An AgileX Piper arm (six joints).
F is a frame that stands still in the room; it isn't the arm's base.
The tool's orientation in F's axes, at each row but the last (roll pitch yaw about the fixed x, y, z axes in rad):
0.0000, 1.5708, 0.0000
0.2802, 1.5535, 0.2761
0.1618, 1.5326, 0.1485
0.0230, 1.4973, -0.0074
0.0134, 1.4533, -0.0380
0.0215, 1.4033, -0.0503
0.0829, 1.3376, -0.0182
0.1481, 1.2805, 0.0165
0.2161, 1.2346, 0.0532
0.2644, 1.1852, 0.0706
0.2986, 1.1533, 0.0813
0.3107, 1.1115, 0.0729
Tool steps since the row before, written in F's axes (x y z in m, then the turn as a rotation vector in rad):
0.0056, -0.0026, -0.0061, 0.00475, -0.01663, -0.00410
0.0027, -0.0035, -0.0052, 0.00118, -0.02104, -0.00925
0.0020, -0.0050, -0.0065, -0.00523, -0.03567, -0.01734
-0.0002, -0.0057, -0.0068, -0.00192, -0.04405, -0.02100
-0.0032, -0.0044, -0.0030, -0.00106, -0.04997, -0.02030
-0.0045, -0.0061, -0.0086, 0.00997, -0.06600, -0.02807
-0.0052, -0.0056, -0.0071, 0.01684, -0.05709, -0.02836
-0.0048, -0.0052, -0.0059, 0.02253, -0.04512, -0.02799
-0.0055, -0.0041, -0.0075, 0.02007, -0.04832, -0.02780
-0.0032, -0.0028, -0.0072, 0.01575, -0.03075, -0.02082
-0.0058, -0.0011, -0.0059, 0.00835, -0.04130, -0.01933
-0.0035, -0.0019, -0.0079, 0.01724, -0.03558, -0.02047
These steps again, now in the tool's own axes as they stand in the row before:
0.0061, -0.0026, 0.0056, 0.00410, -0.01663, 0.00475
0.0052, -0.0035, 0.0026, 0.00917, -0.02108, 0.00111
0.0065, -0.0050, 0.0018, 0.01693, -0.03584, -0.00540
0.0068, -0.0057, -0.0005, 0.02083, -0.04412, -0.00212
0.0026, -0.0046, -0.0033, 0.02026, -0.04999, -0.00088
0.0078, -0.0064, -0.0054, 0.02989, -0.06522, 0.00981
0.0057, -0.0062, -0.0061, 0.03172, -0.05568, 0.01550
0.0043, -0.0060, -0.0055, 0.03305, -0.04309, 0.01943
0.0052, -0.0054, -0.0069, 0.03201, -0.04660, 0.01773
0.0054, -0.0040, -0.0050, 0.02438, -0.02945, 0.01286
0.0030, -0.0029, -0.0072, 0.01968, -0.04096, 0.00916
0.0055, -0.0036, -0.0059, 0.02482, -0.03375, 0.01506

